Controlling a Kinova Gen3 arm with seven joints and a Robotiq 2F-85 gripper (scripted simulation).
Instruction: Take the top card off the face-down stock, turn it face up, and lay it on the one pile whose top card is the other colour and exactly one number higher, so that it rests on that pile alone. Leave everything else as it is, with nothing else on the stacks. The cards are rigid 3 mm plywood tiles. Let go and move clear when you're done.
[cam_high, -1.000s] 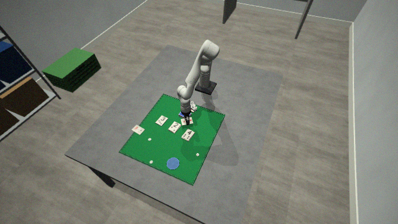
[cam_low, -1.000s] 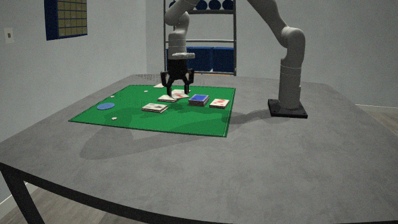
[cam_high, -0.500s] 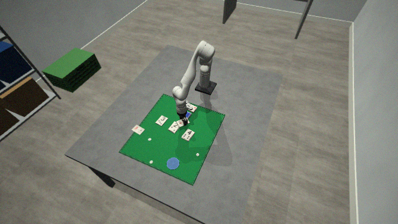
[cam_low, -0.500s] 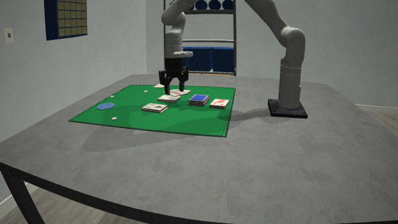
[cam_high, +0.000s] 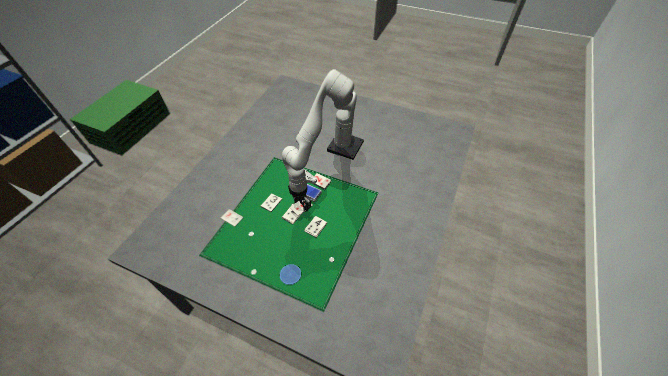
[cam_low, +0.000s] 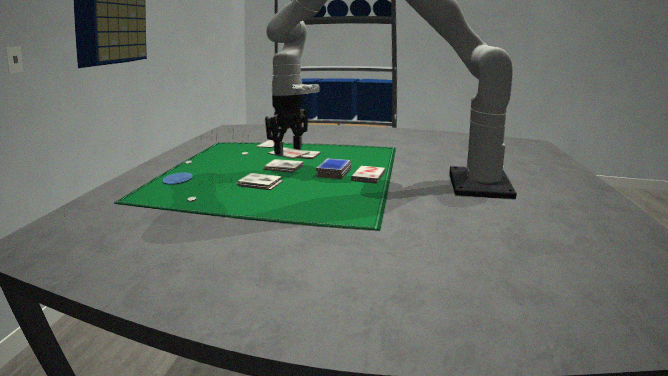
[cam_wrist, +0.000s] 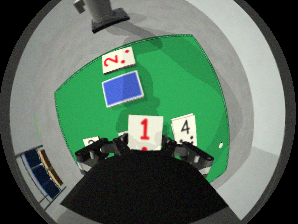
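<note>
Now: hand 8 cm above the green mat, 6 cm short of it and 1 cm to the left of it.
</note>
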